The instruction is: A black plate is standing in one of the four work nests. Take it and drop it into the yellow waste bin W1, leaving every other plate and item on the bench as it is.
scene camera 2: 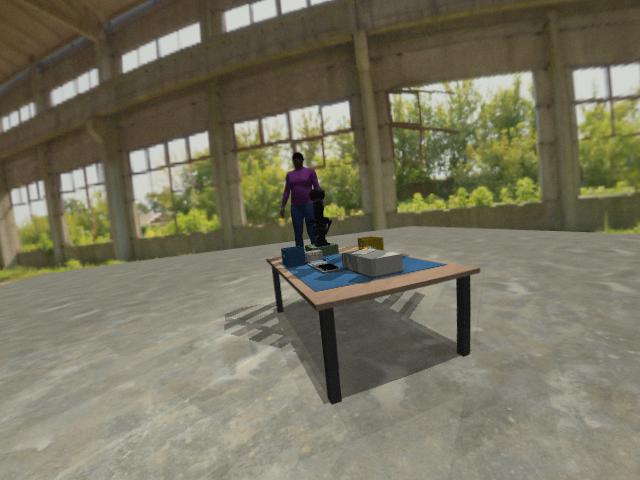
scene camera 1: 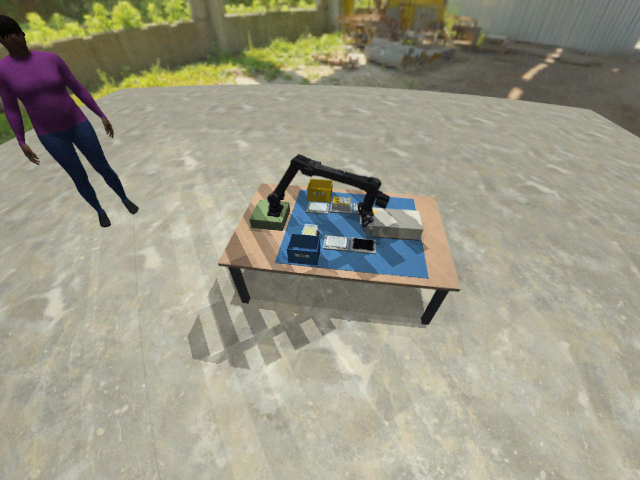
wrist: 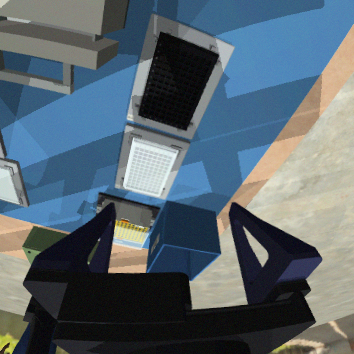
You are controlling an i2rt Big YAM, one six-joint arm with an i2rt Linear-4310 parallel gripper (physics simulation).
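Places are measured from the arm's base along level axes (x ahead, y left, z up), in millimetres.
Pixels of known places: gripper, fingertip midpoint: (scene camera 2: 320, 234) (scene camera 1: 362, 220) (wrist: 173, 207); arm's base, link origin: (scene camera 2: 322, 245) (scene camera 1: 275, 211).
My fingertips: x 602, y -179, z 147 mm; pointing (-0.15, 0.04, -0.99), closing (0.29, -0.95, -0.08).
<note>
Ahead of a thing's pixels: the offset from my fingertips to its top centre.
A black plate {16 mm left, 28 mm ahead, 198 mm down} (scene camera 1: 363, 244) (scene camera 2: 327, 267) (wrist: 177, 82) lies flat in a grey work nest {16 mm left, 28 mm ahead, 202 mm down} (wrist: 144, 70) on the blue mat, at the near side of the bench in scene camera 1. The yellow waste bin {506 mm left, 344 mm back, 104 mm down} (scene camera 1: 320, 193) (scene camera 2: 370, 242) stands at the far side, near the arm's base; it does not show in the wrist view. My gripper (scene camera 1: 366, 222) (wrist: 173, 207) is open and empty. It is above the mat beside the grey machine, behind the black plate in scene camera 1. The black plate is beyond the fingertips in the wrist view.
A white plate {9 mm left, 146 mm back, 198 mm down} (scene camera 1: 336, 241) (wrist: 150, 167) lies in the adjoining nest. A dark blue bin {131 mm right, 325 mm back, 104 mm down} (scene camera 1: 303, 250) (scene camera 2: 293, 256) (wrist: 192, 227) stands beside a tilted yellow-dotted plate (scene camera 1: 310, 228) (wrist: 131, 233). A large grey machine {219 mm left, 231 mm ahead, 118 mm down} (scene camera 1: 398, 227) (scene camera 2: 372, 263) (wrist: 55, 22) stands beside the gripper. More nests line the far side.
</note>
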